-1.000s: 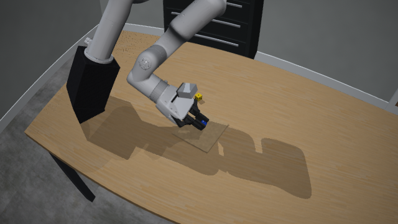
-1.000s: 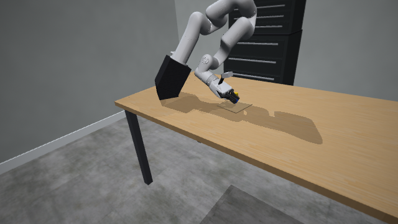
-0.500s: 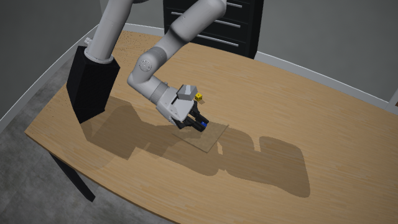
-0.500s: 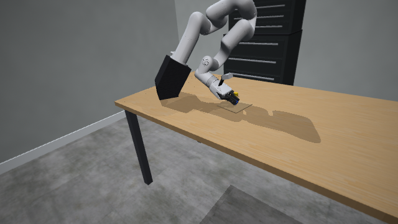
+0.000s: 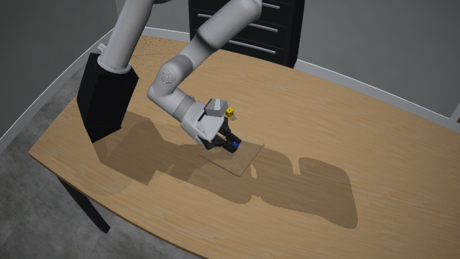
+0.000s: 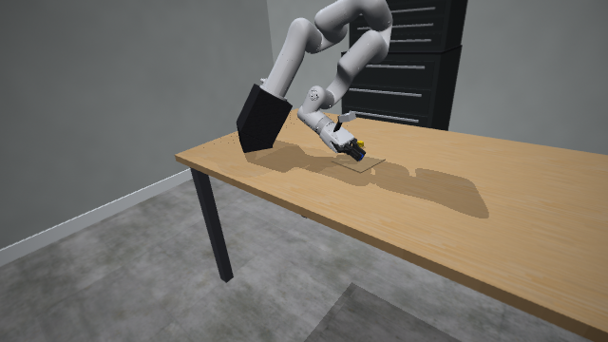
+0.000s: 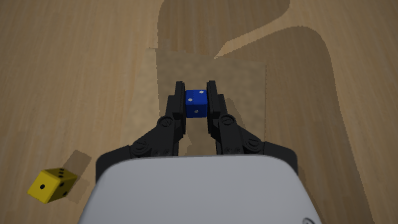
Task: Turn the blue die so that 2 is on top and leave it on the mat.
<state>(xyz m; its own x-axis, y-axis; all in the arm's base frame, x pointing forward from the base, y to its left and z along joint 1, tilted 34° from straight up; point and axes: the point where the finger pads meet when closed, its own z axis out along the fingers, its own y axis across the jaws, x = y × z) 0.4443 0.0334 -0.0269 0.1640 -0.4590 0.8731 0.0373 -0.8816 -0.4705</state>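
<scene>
My hand is 3 cm above the mat. The rest, counted from my hand: blue die: 1 cm ahead, 1 cm below; then white die: 9 cm behind, 5 cm to the left, 2 cm below; then yellow die: 7 cm behind, 12 cm to the left, 2 cm below.
</scene>
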